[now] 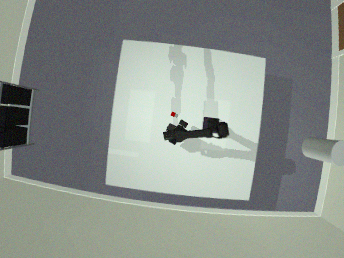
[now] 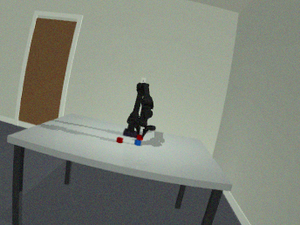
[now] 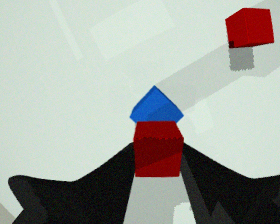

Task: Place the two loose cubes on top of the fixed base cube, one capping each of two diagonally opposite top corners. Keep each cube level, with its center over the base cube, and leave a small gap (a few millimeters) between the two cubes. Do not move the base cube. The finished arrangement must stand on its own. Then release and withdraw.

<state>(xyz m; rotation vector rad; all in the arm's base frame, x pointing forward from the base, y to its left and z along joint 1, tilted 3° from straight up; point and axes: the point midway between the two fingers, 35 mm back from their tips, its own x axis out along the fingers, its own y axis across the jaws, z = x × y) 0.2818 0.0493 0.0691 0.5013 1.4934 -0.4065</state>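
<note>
The blue cube is 40 mm below my gripper tip, 10 mm to the right of it and 10 mm ahead of it.
</note>
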